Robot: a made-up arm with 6 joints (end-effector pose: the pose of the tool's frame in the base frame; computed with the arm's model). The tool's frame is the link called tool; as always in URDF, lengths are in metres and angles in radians.
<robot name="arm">
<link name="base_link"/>
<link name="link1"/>
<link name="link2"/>
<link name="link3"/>
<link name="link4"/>
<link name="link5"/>
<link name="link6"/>
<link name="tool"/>
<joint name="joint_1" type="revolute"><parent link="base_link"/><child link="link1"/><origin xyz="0 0 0.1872" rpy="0 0 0"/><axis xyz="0 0 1"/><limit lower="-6.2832" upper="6.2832" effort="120" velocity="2.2"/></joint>
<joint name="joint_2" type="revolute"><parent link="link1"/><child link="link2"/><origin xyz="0 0 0" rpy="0 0 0"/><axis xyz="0 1 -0.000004"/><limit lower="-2.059" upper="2.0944" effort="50" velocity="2.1"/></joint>
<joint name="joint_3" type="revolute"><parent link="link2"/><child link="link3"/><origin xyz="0.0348 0 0.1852" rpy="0 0 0"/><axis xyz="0 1 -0.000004"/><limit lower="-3.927" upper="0.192" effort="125" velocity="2.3"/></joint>
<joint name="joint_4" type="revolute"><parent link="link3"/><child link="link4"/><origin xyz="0.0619 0 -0.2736" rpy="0 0 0"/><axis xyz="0 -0.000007 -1"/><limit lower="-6.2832" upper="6.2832" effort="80" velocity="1.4"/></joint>
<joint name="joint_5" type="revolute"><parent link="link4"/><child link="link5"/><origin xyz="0 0 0" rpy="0 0 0"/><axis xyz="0 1 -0.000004"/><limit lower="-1.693" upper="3.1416" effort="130" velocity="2.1"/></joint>
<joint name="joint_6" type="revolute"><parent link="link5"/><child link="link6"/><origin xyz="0.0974 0 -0.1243" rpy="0 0 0"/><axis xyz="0 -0.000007 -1"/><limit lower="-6.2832" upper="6.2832" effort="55" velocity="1.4"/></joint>
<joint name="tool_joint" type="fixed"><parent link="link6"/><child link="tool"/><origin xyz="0 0 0" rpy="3.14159 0 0"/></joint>
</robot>
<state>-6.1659 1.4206 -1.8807 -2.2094 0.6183 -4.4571</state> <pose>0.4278 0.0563 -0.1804 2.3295 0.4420 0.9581</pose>
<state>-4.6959 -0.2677 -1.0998 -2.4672 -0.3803 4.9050</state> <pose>-0.0906 0.3197 0.2599 -2.0298 0.7140 0.7500</pose>
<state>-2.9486 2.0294 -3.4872 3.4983 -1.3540 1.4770</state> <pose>-0.3305 -0.1152 -0.0202 2.2048 -1.7526 0.2735</pose>
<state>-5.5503 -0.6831 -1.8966 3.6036 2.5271 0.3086</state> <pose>-0.0554 -0.1406 0.6510 0.9681 -1.8256 0.6727</pose>
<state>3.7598 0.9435 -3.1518 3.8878 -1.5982 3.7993</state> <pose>-0.2175 -0.2559 0.3486 0.3147 -2.7631 1.3758</pose>
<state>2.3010 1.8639 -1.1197 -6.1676 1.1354 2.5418</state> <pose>0.0740 -0.0951 -0.1982 1.3737 -0.3019 1.4227</pose>
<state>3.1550 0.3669 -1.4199 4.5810 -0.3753 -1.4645</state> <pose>-0.4261 -0.1407 0.2109 2.4602 0.3134 -1.3549</pose>
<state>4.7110 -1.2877 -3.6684 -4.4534 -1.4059 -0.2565</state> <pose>-0.1335 0.3540 0.1990 0.9315 -1.2127 -1.4559</pose>
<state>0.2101 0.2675 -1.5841 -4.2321 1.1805 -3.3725</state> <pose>0.4794 0.1729 0.3480 0.4618 1.7246 2.4780</pose>
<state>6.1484 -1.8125 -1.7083 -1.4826 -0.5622 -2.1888</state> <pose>-0.3555 0.1977 0.4525 -0.4723 -0.5318 -0.7434</pose>
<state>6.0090 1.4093 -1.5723 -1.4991 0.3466 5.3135</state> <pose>0.3230 -0.0397 -0.2247 1.3612 2.5659 -0.4569</pose>
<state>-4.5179 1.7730 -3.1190 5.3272 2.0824 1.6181</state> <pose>0.0365 0.4744 0.0221 2.2482 -0.0126 1.3270</pose>
